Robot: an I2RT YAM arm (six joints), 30 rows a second.
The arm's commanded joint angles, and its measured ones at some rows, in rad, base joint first. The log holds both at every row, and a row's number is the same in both.
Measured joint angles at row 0: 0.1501 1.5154 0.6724 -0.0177 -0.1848 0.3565
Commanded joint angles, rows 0 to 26: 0.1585 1.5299 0.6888 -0.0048 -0.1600 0.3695; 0.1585 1.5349 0.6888 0.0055 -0.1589 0.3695; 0.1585 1.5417 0.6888 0.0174 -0.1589 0.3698; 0.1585 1.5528 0.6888 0.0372 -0.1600 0.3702; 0.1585 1.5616 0.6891 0.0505 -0.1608 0.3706; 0.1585 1.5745 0.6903 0.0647 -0.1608 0.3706; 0.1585 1.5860 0.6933 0.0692 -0.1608 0.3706; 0.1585 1.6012 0.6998 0.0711 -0.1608 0.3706; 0.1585 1.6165 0.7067 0.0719 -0.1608 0.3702; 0.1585 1.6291 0.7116 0.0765 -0.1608 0.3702; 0.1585 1.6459 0.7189 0.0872 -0.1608 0.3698; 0.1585 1.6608 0.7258 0.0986 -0.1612 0.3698; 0.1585 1.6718 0.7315 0.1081 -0.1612 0.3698; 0.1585 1.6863 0.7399 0.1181 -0.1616 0.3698; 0.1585 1.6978 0.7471 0.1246 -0.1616 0.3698; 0.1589 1.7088 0.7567 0.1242 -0.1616 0.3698; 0.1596 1.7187 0.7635 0.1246 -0.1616 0.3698; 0.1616 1.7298 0.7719 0.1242 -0.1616 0.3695; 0.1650 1.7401 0.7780 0.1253 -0.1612 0.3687; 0.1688 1.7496 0.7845 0.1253 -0.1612 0.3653; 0.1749 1.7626 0.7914 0.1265 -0.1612 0.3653; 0.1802 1.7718 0.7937 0.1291 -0.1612 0.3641; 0.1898 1.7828 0.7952 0.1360 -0.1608 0.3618; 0.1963 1.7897 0.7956 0.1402 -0.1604 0.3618; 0.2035 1.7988 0.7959 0.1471 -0.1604 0.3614; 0.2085 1.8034 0.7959 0.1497 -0.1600 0.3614; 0.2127 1.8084 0.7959 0.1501 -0.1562 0.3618
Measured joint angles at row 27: 0.1909 1.7878 0.7815 0.1471 -0.1619 0.3565
